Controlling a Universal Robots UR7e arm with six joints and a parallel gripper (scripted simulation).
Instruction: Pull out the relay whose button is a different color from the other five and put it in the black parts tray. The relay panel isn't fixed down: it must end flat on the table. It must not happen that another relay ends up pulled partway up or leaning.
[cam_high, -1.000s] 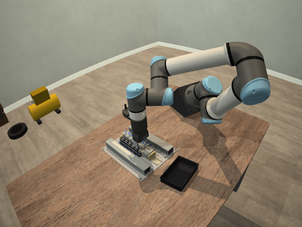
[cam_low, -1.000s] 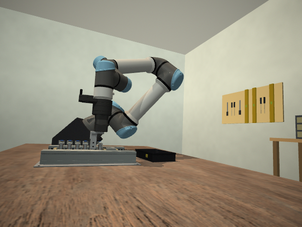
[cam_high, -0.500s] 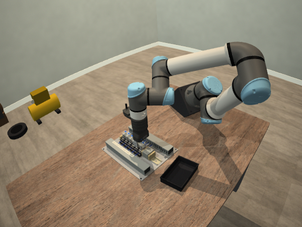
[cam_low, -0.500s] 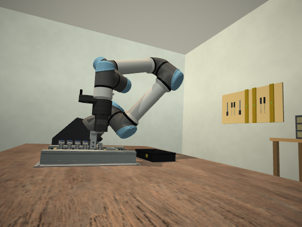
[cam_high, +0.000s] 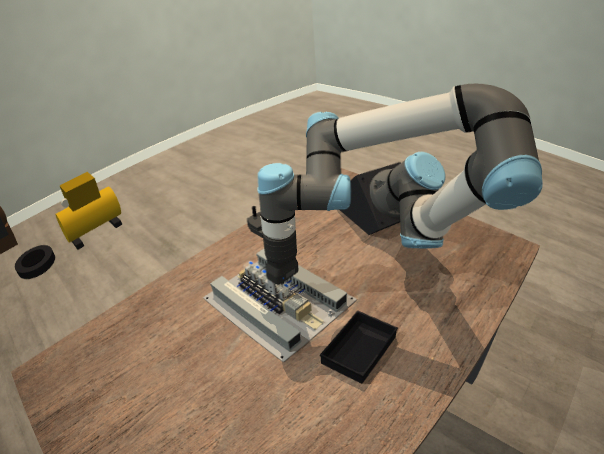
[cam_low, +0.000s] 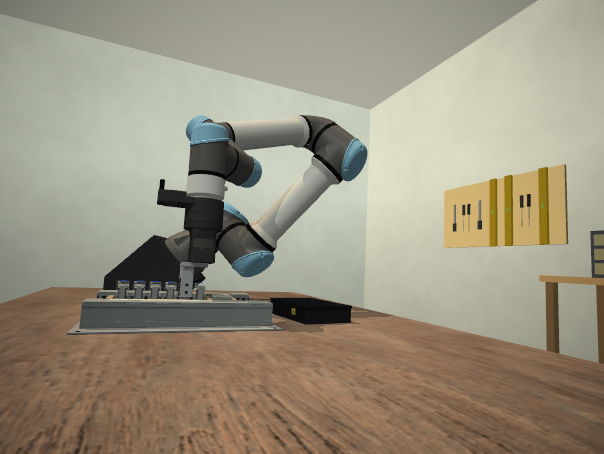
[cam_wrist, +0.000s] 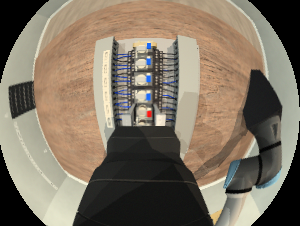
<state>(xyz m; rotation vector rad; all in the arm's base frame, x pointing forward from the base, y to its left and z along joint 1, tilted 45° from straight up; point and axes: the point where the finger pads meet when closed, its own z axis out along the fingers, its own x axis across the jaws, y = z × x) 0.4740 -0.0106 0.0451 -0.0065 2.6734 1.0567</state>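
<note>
My gripper is now 1 cm above the red-button relay. From my hand the other things lie so: grey relay panel 4 cm below, 1 cm to the right; then black parts tray 26 cm to the left, 4 cm below, 3 cm behind.
</note>
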